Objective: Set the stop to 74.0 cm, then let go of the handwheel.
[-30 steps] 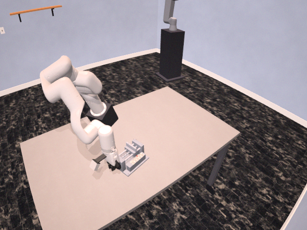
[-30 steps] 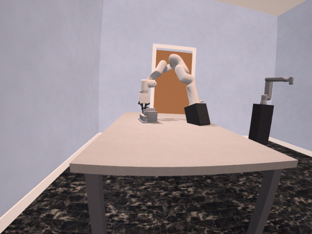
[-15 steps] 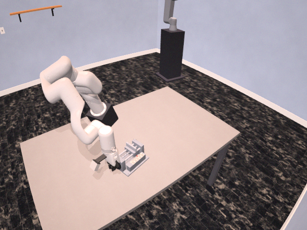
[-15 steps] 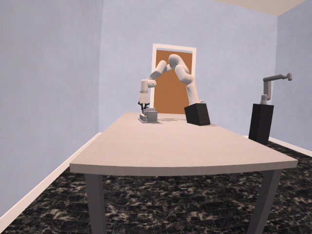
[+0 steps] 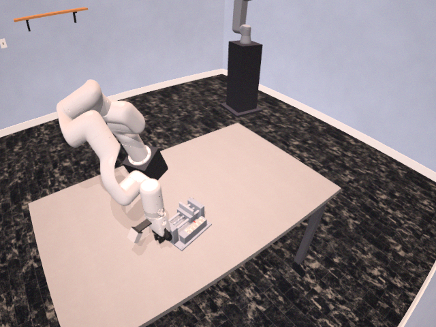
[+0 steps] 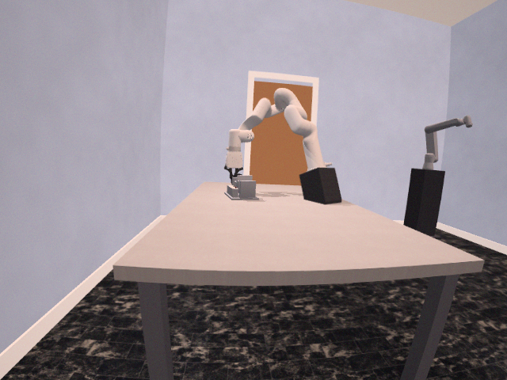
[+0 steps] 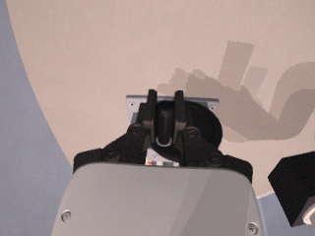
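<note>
The handwheel knob is 10 mm to the left of my hand. Also, from my hand: sliding stop block (170 mm to the left, 70 mm behind, 10 mm below); black handwheel (20 mm to the left, 10 mm below, 10 mm behind).
</note>
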